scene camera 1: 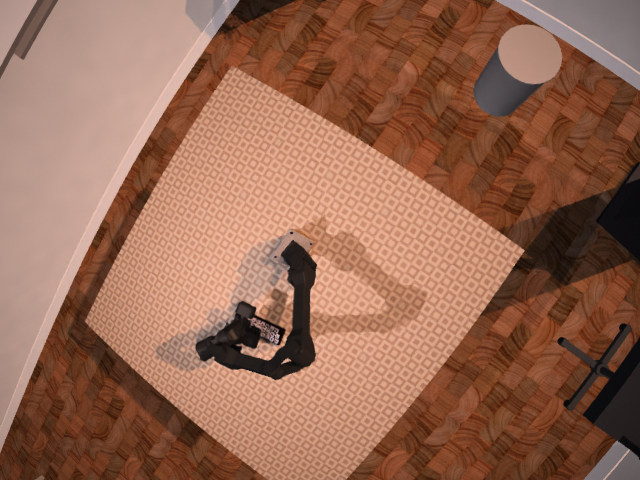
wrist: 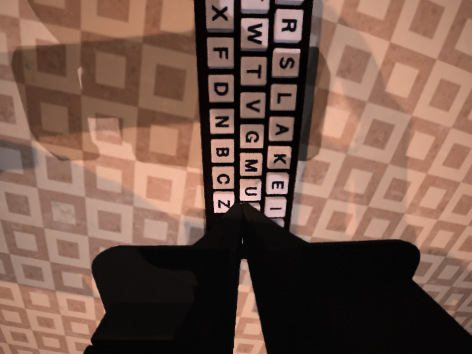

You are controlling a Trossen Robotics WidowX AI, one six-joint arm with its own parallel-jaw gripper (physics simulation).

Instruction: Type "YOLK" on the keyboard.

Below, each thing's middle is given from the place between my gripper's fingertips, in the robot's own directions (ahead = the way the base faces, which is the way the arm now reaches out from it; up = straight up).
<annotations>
Now: hand 4 cm to the right of the black keyboard (wrist: pixel 235 70) and 3 cm above it.
</annotations>
